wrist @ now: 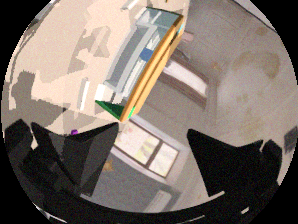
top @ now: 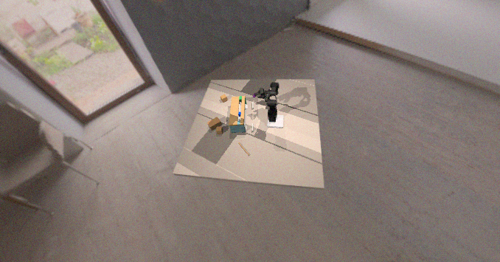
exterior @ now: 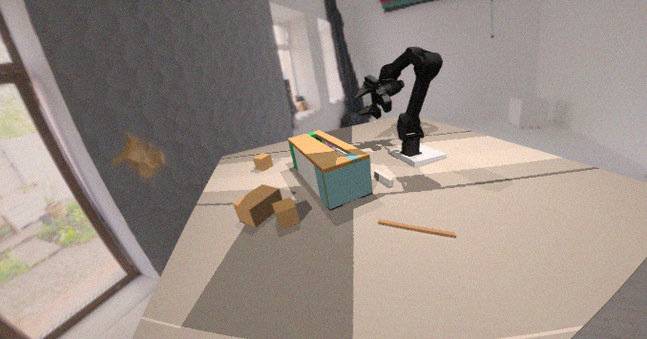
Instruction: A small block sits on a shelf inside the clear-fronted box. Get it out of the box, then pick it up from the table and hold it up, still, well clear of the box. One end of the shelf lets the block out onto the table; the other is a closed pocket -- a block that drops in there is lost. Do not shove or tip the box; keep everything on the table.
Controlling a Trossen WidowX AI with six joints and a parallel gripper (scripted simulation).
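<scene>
The blue block lies 17 cm ahead of my gripper tip, 12 cm to the left of it and 13 cm below it. Round my gripper tip: box 16 cm ahead, 9 cm to the left, 15 cm below; then thin wooden stick 10 cm ahead, 47 cm to the left, 21 cm below.
</scene>
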